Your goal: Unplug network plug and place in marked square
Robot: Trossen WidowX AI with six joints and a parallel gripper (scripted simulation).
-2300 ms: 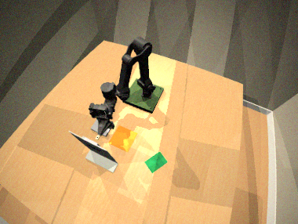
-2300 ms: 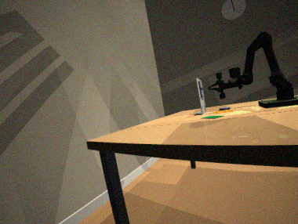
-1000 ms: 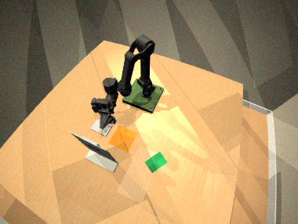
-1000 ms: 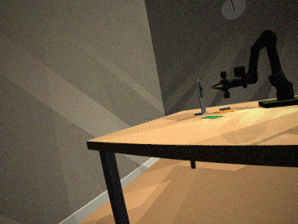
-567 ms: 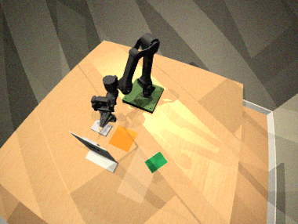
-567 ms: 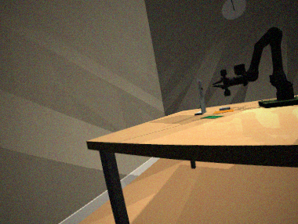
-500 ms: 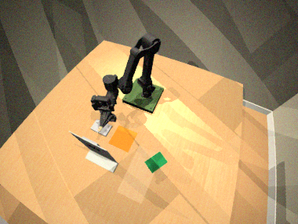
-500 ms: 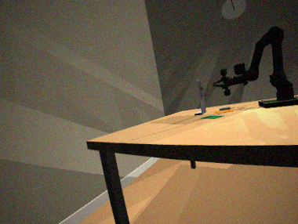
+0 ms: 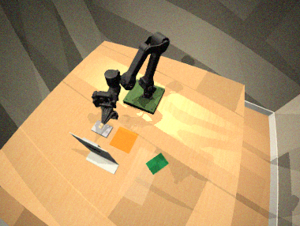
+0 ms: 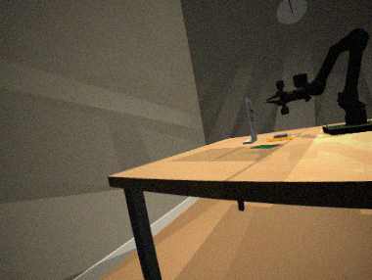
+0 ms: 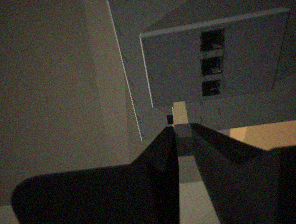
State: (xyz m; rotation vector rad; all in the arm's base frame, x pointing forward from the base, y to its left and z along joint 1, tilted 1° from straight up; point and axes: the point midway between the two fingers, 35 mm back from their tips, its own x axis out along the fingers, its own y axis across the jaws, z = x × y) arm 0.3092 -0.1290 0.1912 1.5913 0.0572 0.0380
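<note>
Now: the orange square 220 mm below my gripper tip, 60 mm to the left of it and 30 mm behind it. From my gripper tip the other things lie so: tan plug 10 mm ahead; then grey upright panel 100 mm below, 100 mm ahead, 20 mm to the right.
</note>
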